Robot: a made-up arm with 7 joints. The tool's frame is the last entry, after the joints. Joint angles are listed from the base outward.
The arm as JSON. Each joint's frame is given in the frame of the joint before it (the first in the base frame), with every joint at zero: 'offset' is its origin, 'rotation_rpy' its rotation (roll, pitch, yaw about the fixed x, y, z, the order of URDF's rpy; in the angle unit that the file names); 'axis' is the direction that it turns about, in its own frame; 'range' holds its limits. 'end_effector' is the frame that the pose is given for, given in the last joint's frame.
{
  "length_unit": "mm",
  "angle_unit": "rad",
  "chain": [
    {
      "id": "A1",
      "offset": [
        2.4,
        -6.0,
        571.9
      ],
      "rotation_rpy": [
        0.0,
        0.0,
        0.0
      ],
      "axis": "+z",
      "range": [
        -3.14,
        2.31
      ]
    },
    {
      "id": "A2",
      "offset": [
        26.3,
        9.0,
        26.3
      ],
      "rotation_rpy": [
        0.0,
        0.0,
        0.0
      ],
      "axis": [
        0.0,
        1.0,
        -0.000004
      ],
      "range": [
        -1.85,
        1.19
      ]
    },
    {
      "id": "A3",
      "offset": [
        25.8,
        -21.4,
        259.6
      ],
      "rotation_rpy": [
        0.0,
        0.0,
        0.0
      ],
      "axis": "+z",
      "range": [
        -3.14,
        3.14
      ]
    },
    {
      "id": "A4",
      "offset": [
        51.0,
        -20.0,
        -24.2
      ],
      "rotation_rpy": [
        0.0,
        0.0,
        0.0
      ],
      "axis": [
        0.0,
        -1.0,
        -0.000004
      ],
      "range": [
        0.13,
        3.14
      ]
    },
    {
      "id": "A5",
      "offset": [
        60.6,
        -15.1,
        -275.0
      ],
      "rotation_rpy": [
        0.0,
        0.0,
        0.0
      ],
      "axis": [
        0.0,
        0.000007,
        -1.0
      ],
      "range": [
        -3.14,
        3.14
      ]
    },
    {
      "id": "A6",
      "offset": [
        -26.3,
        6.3,
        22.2
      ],
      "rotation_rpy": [
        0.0,
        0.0,
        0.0
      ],
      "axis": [
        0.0,
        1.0,
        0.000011
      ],
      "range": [
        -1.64,
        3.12
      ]
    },
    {
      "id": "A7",
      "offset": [
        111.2,
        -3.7,
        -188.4
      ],
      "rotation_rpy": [
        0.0,
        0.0,
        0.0
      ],
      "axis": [
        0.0,
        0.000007,
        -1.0
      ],
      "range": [
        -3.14,
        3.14
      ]
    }
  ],
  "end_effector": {
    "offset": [
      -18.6,
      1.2,
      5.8
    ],
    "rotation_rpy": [
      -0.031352,
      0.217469,
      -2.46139
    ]
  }
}
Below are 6 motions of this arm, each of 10 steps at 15 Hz.
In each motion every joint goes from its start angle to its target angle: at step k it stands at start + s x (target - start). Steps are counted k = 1, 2, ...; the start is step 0. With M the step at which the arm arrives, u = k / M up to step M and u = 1 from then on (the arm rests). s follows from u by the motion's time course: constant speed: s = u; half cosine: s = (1 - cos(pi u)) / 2; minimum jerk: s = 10 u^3 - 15 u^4 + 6 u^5.
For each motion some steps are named. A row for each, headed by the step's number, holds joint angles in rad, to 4 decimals.
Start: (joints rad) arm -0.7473 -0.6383 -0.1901 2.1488 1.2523 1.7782 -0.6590
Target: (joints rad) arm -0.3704 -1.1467 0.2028 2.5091 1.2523 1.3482 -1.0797
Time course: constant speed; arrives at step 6
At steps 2, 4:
2: -0.6217 -0.8078 -0.0591 2.2689 1.2523 1.6349 -0.7992
4: -0.4960 -0.9772 0.0718 2.3890 1.2523 1.4915 -0.9395

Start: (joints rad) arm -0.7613 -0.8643 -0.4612 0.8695 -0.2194 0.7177 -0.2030
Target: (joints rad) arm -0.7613 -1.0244 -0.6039 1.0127 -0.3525 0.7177 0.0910
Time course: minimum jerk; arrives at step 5
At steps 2, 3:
2: -0.7613 -0.9151 -0.5065 0.9150 -0.2617 0.7177 -0.1097
3: -0.7613 -0.9736 -0.5586 0.9672 -0.3102 0.7177 -0.0023

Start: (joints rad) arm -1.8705 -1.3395 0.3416 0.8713 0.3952 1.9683 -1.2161
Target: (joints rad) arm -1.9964 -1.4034 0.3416 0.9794 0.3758 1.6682 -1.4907
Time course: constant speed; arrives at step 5
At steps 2, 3, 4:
2: -1.9209 -1.3651 0.3416 0.9145 0.3874 1.8483 -1.3259
3: -1.9460 -1.3778 0.3416 0.9362 0.3836 1.7882 -1.3809
4: -1.9712 -1.3906 0.3416 0.9578 0.3797 1.7282 -1.4358

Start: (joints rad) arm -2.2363 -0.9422 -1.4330 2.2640 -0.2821 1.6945 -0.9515
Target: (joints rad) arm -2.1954 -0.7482 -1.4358 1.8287 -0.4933 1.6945 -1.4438
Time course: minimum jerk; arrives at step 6
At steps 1, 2, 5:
1: -2.2348 -0.9353 -1.4331 2.2485 -0.2896 1.6945 -0.9690
2: -2.2277 -0.9015 -1.4336 2.1726 -0.3264 1.6945 -1.0548
5: -2.1969 -0.7551 -1.4357 1.8442 -0.4858 1.6945 -1.4263

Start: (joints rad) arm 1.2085 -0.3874 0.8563 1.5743 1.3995 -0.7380 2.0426
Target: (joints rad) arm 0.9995 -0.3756 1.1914 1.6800 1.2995 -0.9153 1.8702
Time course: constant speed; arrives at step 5
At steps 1, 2, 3, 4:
1: 1.1667 -0.3850 0.9233 1.5954 1.3795 -0.7735 2.0081
2: 1.1249 -0.3827 0.9903 1.6166 1.3595 -0.8089 1.9736
3: 1.0831 -0.3803 1.0574 1.6377 1.3395 -0.8444 1.9392
4: 1.0413 -0.3780 1.1244 1.6589 1.3195 -0.8798 1.9047

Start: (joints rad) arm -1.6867 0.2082 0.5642 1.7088 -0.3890 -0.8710 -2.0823
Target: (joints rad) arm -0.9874 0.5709 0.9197 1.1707 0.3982 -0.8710 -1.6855
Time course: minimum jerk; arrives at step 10
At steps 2, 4, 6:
2: -1.6462 0.2292 0.5848 1.6776 -0.3434 -0.8710 -2.0593
4: -1.4647 0.3233 0.6770 1.5380 -0.1391 -0.8710 -1.9563
6: -1.2094 0.4558 0.8069 1.3415 0.1483 -0.8710 -1.8115

